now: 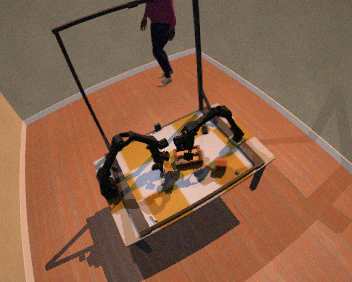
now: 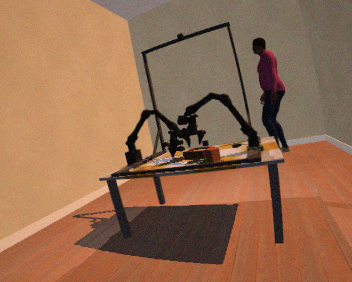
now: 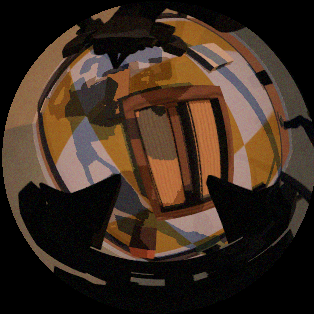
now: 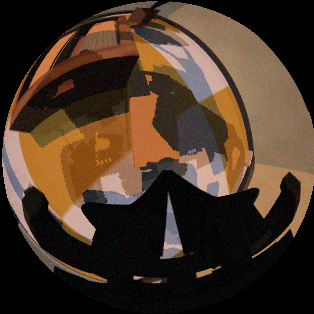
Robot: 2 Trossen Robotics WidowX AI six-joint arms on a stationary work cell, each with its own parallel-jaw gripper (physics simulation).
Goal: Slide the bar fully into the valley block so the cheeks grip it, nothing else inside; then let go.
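Places are measured from the left arm's base along level axes (x down, y back, z left), in centimetres.
Pixels of known places: left gripper, fingertip midpoint: (image 2: pixel 194 145) (image 3: pixel 165 179); right gripper, fingertip midpoint: (image 1: pixel 162 171) (image 2: pixel 172 157) (image 3: pixel 115 67) (image 4: pixel 166 173); left arm's base, origin of the base link: (image 1: pixel 237 138) (image 2: pixel 254 145) (image 3: pixel 211 248); right arm's base, origin of the base link: (image 1: pixel 106 184) (image 2: pixel 132 150).
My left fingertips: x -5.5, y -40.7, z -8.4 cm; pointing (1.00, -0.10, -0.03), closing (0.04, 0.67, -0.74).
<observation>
Ahead of a thing's pixels: the offset from my left fingertips to its top centre.
The bar {dy -14.6, dx +7.0, dz -1.8 cm} (image 3: pixel 119 80) (image 4: pixel 142 135), a flat light-orange piece, lies on the table beside the valley block, partly in shadow. The valley block {dy +1.5, dx +3.4, dz -3.4 cm} (image 1: pixel 193 164) (image 2: pixel 192 154) (image 3: pixel 227 130) (image 4: pixel 90 59) is a brown wooden frame with two pale wood panels inside and dark gaps beside them. The bar is outside it. My left gripper (image 2: pixel 195 141) (image 3: pixel 165 179) is open and empty above the block. My right gripper (image 2: pixel 173 153) (image 3: pixel 115 67) (image 4: pixel 166 173) is shut with nothing between its fingers, low near the bar. Whether it touches the bar cannot be told.
A red-orange cube {dy +13.9, dx +1.1, dz +18.2 cm} (image 1: pixel 220 164) (image 2: pixel 212 154) (image 3: pixel 143 245) stands close to the block. A pale flat piece {dy -11.4, dx +6.5, dz -25.3 cm} (image 3: pixel 212 56) lies on the far side of the block from the cube. A small dark block {dy +29.1, dx +6.8, dz -16.6 cm} (image 1: pixel 204 130) is toward the back. Both grippers are close together.
</observation>
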